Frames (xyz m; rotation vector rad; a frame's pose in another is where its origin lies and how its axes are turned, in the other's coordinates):
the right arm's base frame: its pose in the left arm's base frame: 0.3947 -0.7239 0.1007 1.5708 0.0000 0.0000
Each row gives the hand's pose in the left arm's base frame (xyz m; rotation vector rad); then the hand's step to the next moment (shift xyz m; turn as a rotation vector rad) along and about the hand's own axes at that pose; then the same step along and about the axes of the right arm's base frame.
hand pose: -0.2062 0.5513 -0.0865 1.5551 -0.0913 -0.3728
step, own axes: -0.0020 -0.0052 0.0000 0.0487 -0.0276 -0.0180
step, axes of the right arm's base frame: -0.0028 -0.0048 -0.0007 0.0462 -0.0362 -0.0039
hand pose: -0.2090 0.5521 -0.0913 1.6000 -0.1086 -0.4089
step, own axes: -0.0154 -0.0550 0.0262 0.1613 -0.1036 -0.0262
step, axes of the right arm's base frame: -0.0326 -0.0514 0.0156 0.1400 -0.1324 0.0178
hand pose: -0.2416 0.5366 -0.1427 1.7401 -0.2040 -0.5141
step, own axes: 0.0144 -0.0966 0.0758 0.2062 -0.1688 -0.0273
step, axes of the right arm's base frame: -0.0344 -0.1078 0.0499 0.1711 -0.2051 0.0196
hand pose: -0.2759 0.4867 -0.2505 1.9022 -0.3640 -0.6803
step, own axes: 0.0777 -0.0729 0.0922 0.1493 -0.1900 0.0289
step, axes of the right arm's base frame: 0.0018 -0.1168 0.0788 0.0908 -0.2247 0.0217
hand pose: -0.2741 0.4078 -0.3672 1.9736 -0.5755 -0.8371
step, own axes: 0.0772 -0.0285 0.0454 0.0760 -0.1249 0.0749
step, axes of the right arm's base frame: 0.0194 -0.0673 0.0626 0.0034 -0.1614 0.0302
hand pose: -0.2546 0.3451 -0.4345 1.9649 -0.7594 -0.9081
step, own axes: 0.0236 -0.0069 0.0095 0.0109 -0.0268 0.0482
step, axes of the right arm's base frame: 0.0066 -0.0172 0.0188 -0.0284 -0.0458 0.0160
